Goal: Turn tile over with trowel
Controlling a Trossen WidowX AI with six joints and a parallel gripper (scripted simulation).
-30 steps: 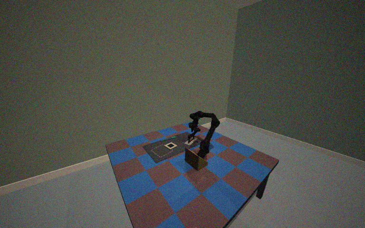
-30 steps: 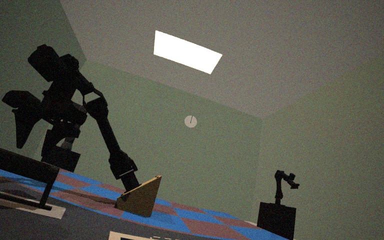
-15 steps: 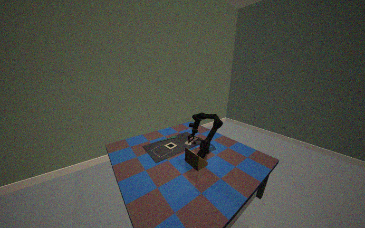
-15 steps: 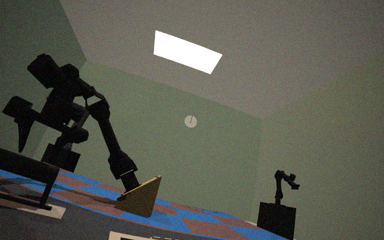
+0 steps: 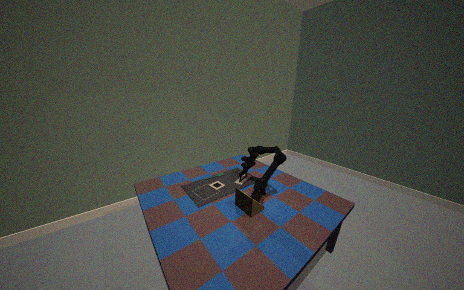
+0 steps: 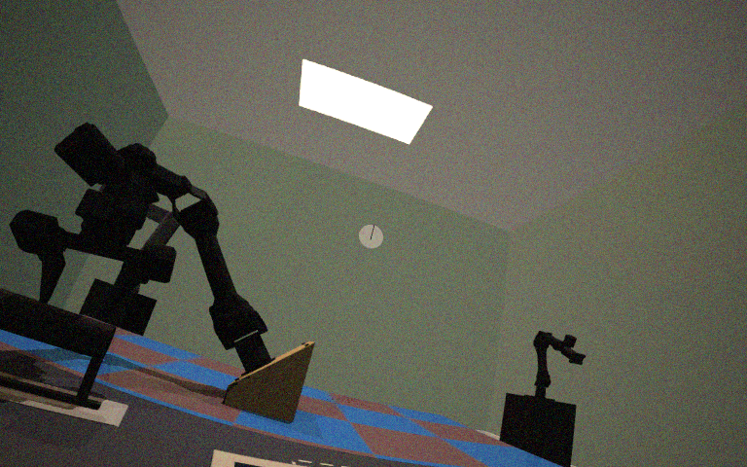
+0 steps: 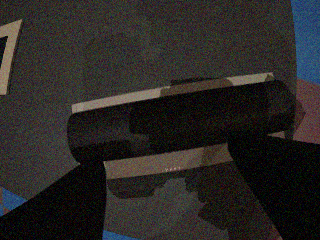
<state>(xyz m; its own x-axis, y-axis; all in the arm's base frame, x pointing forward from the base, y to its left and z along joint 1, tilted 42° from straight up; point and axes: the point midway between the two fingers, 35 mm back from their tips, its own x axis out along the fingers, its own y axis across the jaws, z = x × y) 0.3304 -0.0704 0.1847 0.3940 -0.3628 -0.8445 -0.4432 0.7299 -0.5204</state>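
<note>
My gripper tip is now 21 cm to the right of the dark mat, 11 cm above it and 5 cm short of it. From my gripper tip the other things lie so: tile 27 cm to the left, 9 cm below, 3 cm ahead; thin green stick 20 cm to the left, 19 cm ahead, 9 cm below.
</note>
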